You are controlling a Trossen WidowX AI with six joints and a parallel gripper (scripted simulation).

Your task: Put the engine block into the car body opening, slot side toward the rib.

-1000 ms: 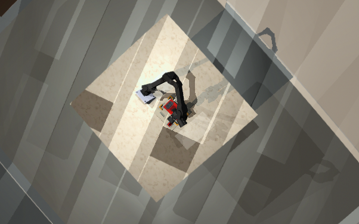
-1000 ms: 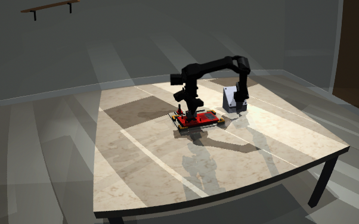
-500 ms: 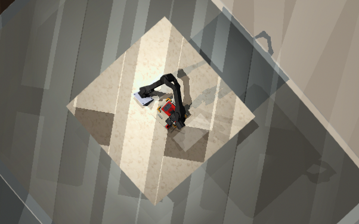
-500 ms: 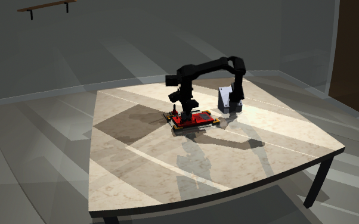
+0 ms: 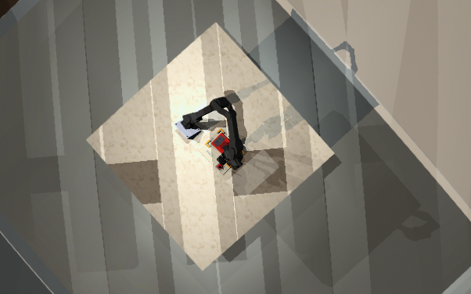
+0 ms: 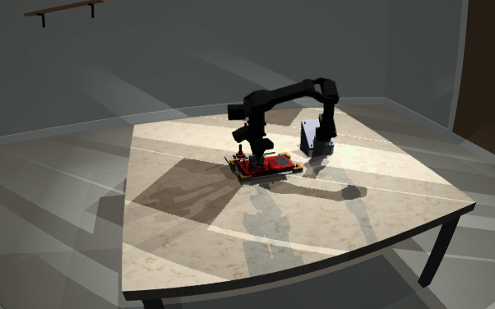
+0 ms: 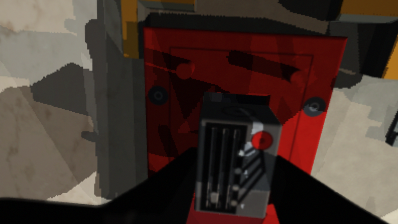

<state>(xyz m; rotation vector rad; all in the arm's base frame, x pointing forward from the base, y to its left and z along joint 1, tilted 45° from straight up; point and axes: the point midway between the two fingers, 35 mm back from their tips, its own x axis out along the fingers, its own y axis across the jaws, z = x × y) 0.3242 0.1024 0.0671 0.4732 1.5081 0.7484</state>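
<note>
Right now the grey-white engine block is 10 mm below my gripper tip.
</note>
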